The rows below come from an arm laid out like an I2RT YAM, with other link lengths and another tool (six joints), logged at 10 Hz.
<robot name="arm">
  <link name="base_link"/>
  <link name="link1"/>
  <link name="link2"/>
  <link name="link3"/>
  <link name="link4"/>
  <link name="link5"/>
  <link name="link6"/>
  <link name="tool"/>
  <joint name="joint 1" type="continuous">
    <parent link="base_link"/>
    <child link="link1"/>
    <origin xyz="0 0 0.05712" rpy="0 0 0"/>
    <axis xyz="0 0 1"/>
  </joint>
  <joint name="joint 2" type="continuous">
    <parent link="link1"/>
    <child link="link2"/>
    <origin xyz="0.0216 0.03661 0.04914" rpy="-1.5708 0 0"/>
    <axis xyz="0 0 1"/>
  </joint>
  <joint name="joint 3" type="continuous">
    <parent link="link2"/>
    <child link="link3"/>
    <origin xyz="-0.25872 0 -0.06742" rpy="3.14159 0 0"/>
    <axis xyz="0 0 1"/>
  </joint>
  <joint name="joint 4" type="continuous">
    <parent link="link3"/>
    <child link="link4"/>
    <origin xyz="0.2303 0.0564 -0.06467" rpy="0 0 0"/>
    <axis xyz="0 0 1"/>
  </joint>
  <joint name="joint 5" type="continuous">
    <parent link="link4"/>
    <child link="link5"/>
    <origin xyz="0.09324 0.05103 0.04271" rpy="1.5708 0 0"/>
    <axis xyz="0 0 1"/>
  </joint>
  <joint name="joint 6" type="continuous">
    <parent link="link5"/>
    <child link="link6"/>
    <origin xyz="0.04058 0 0.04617" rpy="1.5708 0 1.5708"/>
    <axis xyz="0 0 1"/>
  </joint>
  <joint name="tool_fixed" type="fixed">
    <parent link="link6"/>
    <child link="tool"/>
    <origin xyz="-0.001 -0.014 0.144" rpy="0 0.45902 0.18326"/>
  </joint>
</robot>
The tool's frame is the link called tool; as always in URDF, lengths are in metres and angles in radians. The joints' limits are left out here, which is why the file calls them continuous.
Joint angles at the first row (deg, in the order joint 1, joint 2, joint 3, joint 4, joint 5, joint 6):
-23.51 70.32 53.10 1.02 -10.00 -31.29
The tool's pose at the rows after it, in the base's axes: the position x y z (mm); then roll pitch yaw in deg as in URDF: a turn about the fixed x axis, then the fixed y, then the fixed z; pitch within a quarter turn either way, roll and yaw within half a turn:
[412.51 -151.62 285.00 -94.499 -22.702 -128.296]
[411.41 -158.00 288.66 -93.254 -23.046 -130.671]
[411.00 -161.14 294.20 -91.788 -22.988 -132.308]
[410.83 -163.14 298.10 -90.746 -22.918 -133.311]
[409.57 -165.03 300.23 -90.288 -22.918 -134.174]
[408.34 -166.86 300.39 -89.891 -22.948 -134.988]
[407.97 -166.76 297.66 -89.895 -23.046 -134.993]
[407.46 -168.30 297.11 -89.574 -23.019 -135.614]
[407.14 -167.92 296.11 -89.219 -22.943 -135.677]
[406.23 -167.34 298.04 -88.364 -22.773 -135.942]
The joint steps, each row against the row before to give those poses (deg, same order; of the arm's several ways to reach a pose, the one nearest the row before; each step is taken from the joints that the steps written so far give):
0.07 -0.76 -0.70 2.36 1.97 -0.02
0.00 -0.06 -0.21 1.13 1.99 -0.20
0.11 -0.14 -0.20 1.36 1.22 -0.11
0.02 -0.04 -0.13 1.00 0.66 -0.13
0.00 -0.22 -0.07 0.24 0.70 -0.02
0.00 -0.17 -0.44 0.60 0.67 -0.04
0.00 -0.05 -0.63 0.54 0.02 -0.09
0.00 0.00 -0.46 0.74 0.51 0.00
0.00 -0.09 -0.68 0.92 -0.07 -0.07
0.00 -0.30 -0.63 1.12 -0.04 -0.15

